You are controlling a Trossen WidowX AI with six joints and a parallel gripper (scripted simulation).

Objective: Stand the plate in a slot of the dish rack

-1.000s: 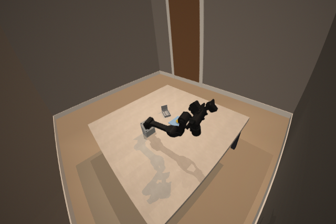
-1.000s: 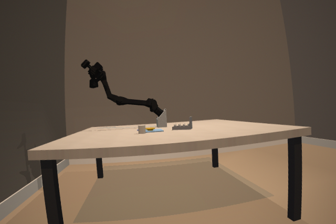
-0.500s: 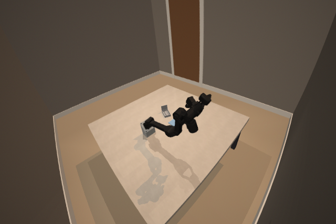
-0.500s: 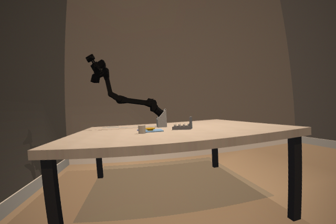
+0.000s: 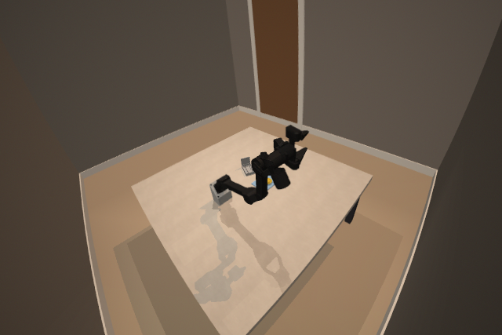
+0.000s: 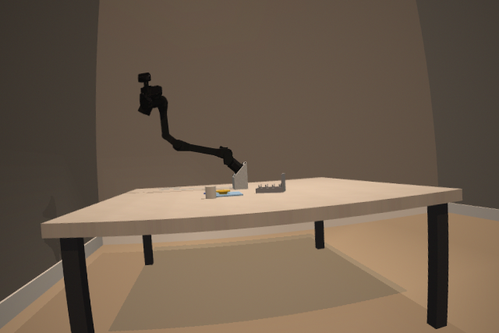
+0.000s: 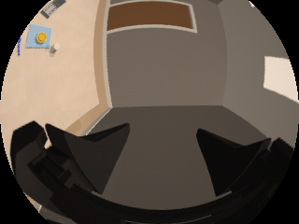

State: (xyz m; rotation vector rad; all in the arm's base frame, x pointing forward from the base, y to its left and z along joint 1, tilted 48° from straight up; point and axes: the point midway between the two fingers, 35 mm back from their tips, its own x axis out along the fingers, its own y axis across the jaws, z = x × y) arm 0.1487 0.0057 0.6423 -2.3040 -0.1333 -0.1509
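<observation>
Right now the yellow plate is 10 cm ahead of my gripper tip, 37 cm to the left of it and 52 cm below it. Round my gripper tip: blue spoon (2 cm behind, 33 cm to the left, 53 cm below); then light blue mat (10 cm ahead, 39 cm to the left, 53 cm below); then white cup (20 cm ahead, 32 cm to the left, 51 cm below).
</observation>
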